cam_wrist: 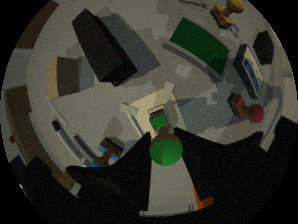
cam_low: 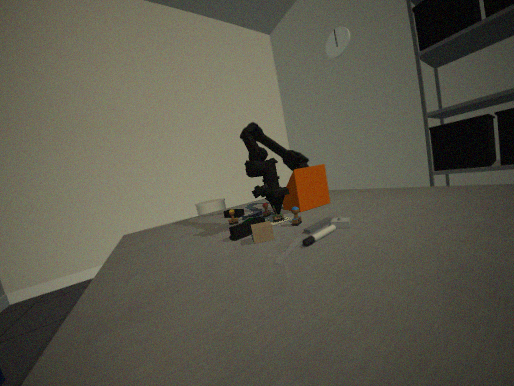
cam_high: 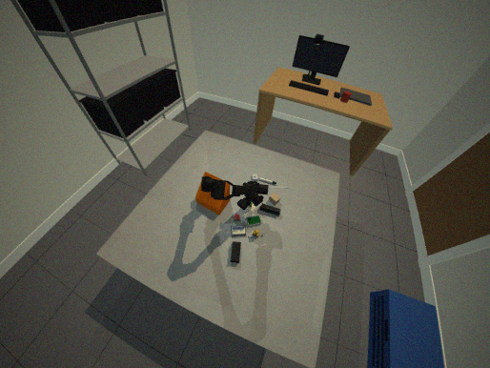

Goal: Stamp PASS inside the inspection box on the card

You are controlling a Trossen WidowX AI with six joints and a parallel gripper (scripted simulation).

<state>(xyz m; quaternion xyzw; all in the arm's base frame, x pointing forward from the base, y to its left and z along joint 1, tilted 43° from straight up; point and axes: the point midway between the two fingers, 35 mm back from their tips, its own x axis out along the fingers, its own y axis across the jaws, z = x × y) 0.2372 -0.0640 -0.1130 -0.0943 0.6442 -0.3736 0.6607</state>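
Right now the green-knobbed pass stamp is 10 mm below my gripper tip. The rest, counted from my gripper tip: blue-knobbed stamp (100 mm to the left, 10 mm below); cream card (30 mm below, 10 mm behind); green ink pad (100 mm to the right, 70 mm ahead, 30 mm below).
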